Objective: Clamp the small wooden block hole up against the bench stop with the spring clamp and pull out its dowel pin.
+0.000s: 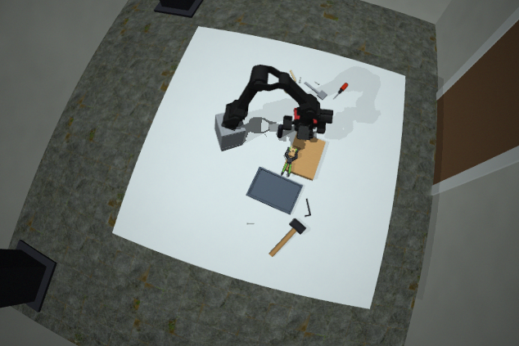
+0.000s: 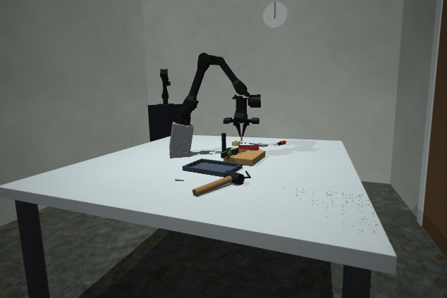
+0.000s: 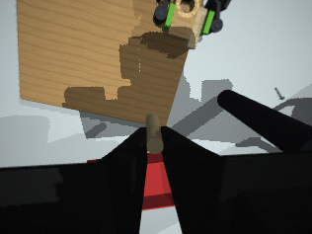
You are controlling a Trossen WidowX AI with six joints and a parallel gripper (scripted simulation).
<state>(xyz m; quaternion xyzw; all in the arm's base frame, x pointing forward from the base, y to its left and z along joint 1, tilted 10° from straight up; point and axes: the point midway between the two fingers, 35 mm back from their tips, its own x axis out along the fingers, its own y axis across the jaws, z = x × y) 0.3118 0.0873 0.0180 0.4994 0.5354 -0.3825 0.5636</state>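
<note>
The red tray is 130 mm to the left of my hand and 130 mm below it. From my hand the other things lie so: dowel pin: 40 mm below; wooden board: 120 mm below, 80 mm to the right, 50 mm ahead; small wooden block: 100 mm below, 90 mm to the right, 10 mm behind.
</note>
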